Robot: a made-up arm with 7 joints.
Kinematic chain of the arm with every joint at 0, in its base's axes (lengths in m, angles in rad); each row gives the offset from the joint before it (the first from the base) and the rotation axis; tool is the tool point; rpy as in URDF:
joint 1: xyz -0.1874 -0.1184 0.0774 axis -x
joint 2: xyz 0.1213 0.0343 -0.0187 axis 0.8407 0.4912 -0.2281
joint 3: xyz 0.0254 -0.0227 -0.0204 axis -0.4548 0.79 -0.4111
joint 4: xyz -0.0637 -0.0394 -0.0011 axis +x
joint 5: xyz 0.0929 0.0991 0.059 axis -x
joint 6: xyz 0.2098 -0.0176 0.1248 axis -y
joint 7: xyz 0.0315 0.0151 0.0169 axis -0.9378 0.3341 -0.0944
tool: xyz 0.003 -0.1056 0.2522 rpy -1.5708 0 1.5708
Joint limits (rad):
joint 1: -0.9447..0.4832
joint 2: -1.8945..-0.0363
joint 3: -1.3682..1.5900
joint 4: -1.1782..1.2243
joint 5: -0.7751..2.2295
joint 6: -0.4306..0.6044
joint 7: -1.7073..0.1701
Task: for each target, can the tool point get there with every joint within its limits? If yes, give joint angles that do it. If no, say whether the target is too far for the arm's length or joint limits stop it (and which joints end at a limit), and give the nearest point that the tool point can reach.
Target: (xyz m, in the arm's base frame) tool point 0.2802 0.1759 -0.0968
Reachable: yes | joints 0.2248 -0.6881 0.5649 -0.5702 1.3080 0.1056 -1.0233
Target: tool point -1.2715 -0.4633 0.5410
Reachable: no: too far | nearest point -0.5814 -0.2135 0.3745 | short by 0.753 m
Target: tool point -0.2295 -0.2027 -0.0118
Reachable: no: joint limits stop it (at a limit: joint 2, joint 3, joint 4, joint 5, joint 6) | nearest point -0.2205 -0.2893 -0.1035 | short by 0.126 m
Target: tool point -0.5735 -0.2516 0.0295
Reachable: no: joint limits stop it (at a limit: joint 1, joint 2, joint 3, joint 7) | nearest point -0.5329 -0.2107 0.0153 | short by 0.059 m
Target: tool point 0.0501 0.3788 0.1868
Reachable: yes | joints -0.7095 -1.2001 0.0102 -0.6830 0.7557 0.3006 -0.1070
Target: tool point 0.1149 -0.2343 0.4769
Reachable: yes | joints -0.3139 -0.5824 0.0366 0.7221 1.0686 0.0553 -1.2491
